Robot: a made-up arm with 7 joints. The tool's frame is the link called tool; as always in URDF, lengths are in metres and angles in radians. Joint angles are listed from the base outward. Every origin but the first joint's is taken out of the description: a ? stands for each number. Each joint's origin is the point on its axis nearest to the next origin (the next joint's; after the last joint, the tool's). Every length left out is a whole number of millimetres.
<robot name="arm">
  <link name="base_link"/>
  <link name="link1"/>
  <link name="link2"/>
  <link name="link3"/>
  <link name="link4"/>
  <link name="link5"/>
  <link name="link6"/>
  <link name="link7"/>
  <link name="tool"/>
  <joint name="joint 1" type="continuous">
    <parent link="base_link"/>
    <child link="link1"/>
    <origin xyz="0 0.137 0" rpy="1.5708 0 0"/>
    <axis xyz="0 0 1"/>
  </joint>
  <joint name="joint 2" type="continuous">
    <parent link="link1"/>
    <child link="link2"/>
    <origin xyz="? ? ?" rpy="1.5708 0 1.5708"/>
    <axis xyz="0 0 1"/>
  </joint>
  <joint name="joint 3" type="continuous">
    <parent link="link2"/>
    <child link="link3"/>
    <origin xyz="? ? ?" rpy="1.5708 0 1.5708"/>
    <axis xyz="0 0 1"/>
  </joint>
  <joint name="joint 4" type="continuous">
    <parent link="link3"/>
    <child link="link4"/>
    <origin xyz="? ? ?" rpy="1.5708 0 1.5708"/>
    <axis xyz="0 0 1"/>
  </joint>
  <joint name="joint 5" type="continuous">
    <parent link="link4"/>
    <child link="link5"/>
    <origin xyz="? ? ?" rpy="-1.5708 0 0"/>
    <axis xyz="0 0 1"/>
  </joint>
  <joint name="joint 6" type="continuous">
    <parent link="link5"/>
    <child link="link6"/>
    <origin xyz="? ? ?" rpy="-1.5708 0 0"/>
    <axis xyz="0 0 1"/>
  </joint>
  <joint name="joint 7" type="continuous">
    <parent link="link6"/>
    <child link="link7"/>
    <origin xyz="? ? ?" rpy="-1.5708 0 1.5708"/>
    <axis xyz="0 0 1"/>
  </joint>
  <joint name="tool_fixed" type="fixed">
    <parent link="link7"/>
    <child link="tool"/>
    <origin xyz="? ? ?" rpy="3.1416 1.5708 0"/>
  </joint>
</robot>
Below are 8 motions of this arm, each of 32 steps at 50 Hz.
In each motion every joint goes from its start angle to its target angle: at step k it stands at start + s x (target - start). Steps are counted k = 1, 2, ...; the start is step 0. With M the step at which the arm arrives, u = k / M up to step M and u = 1 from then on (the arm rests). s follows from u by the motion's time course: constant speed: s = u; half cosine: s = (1 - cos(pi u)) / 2; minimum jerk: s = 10 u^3 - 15 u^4 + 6 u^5.
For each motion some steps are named. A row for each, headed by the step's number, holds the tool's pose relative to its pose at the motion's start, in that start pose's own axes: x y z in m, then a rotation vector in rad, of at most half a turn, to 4 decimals.
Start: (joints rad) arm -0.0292 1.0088 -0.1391 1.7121 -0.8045 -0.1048 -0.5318
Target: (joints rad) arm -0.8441 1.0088 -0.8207 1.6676 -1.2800 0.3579 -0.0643
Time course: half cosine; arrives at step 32
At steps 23, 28, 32:
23: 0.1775 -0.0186 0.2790 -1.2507 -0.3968 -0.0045
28: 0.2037 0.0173 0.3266 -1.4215 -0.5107 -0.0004
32: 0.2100 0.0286 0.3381 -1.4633 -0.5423 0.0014

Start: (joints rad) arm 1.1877 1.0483 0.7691 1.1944 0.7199 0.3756 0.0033
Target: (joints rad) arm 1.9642 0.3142 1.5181 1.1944 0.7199 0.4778 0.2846
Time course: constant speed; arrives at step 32
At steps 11, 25, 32:
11: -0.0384 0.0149 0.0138 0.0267 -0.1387 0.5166
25: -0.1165 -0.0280 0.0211 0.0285 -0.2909 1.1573
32: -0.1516 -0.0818 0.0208 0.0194 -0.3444 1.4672

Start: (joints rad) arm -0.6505 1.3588 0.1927 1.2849 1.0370 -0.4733 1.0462
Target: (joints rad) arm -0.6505 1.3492 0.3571 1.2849 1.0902 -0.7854 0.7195
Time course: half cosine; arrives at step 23
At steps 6, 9, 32:
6: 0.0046 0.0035 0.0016 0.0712 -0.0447 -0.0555
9: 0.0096 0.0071 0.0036 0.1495 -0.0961 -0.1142
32: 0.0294 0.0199 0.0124 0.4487 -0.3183 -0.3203

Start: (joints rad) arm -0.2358 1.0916 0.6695 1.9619 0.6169 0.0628 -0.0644
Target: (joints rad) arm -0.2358 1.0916 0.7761 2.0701 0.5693 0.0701 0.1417
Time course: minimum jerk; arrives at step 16
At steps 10, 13, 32:
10: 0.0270 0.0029 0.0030 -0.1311 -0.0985 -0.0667
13: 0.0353 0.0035 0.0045 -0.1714 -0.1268 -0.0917
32: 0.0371 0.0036 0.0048 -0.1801 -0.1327 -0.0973

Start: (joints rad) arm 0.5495 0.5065 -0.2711 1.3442 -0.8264 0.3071 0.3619
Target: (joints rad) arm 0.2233 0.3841 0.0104 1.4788 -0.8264 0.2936 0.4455
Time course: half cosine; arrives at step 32
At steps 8, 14, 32:
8: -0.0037 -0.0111 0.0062 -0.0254 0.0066 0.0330
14: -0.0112 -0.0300 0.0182 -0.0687 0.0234 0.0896
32: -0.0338 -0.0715 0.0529 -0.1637 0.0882 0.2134

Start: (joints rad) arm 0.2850 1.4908 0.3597 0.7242 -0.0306 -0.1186 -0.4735
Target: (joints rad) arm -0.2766 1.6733 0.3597 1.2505 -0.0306 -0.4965 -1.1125
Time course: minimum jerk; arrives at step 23
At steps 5, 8, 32:
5: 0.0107 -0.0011 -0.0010 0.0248 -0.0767 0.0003
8: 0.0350 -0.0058 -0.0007 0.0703 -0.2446 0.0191
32: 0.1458 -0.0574 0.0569 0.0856 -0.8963 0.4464

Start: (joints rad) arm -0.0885 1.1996 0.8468 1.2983 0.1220 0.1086 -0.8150
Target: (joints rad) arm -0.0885 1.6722 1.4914 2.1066 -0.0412 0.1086 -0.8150
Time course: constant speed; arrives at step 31
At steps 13, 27, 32:
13: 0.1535 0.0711 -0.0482 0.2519 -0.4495 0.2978
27: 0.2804 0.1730 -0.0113 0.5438 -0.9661 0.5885
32: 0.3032 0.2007 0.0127 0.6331 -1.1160 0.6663

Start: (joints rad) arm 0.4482 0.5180 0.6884 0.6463 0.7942 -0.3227 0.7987
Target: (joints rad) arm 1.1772 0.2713 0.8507 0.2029 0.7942 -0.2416 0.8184
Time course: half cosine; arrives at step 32
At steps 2, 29, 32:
2: -0.0013 -0.0011 -0.0014 0.0019 -0.0033 0.0069
29: -0.0684 -0.2095 -0.1786 -0.0328 -0.2006 0.7764
32: -0.0678 -0.2161 -0.1826 -0.0389 -0.2017 0.7939

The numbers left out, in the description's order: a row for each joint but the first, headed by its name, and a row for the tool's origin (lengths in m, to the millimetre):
joint 2: 0 0 0
joint 3: -0.292 0 0
joint 4: 0 0 0
joint 5: 0 -0.26 0
joint 6: 0 0 0
joint 7: 0 0 0
tool: 0 0 0

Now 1 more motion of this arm.
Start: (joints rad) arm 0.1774 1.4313 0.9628 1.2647 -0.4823 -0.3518 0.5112
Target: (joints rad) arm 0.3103 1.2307 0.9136 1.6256 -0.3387 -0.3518 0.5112
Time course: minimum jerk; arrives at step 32
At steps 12, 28, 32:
12: 0.0171 -0.0041 0.0052 0.0625 -0.0711 0.0325
28: 0.0651 -0.0105 0.0222 0.2328 -0.2600 0.1118
32: 0.0662 -0.0106 0.0227 0.2368 -0.2644 0.1135

